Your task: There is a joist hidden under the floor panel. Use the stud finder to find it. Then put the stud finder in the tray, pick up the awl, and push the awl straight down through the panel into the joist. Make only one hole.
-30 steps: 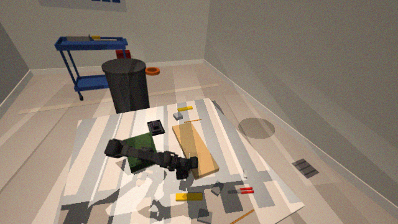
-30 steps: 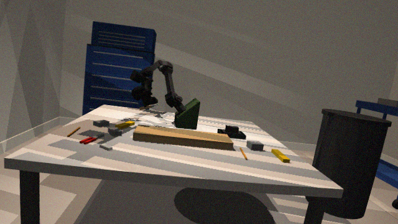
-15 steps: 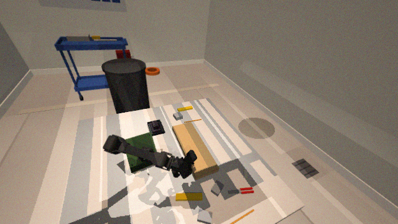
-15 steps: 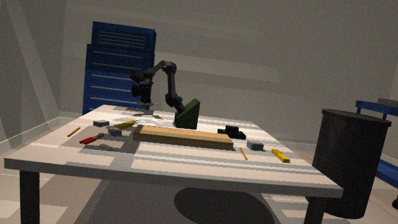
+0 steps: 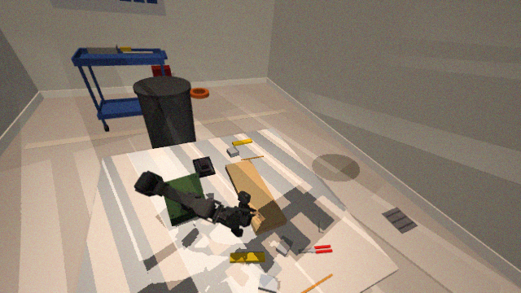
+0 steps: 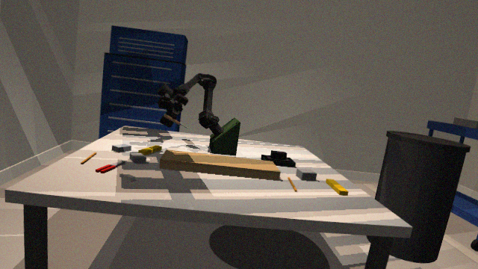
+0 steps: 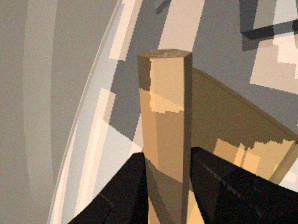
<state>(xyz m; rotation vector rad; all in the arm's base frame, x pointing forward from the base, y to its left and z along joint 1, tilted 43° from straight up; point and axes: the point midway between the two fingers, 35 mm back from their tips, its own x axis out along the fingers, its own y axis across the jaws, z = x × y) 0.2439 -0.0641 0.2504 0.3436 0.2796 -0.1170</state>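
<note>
Now: the awl 3 cm to the left of my gripper tip, 1 cm below it and 1 cm behind it. Also, from my gripper tip: black tray 55 cm to the left, 18 cm behind, 17 cm below; then stud finder 54 cm to the left, 18 cm behind, 13 cm below.
</note>
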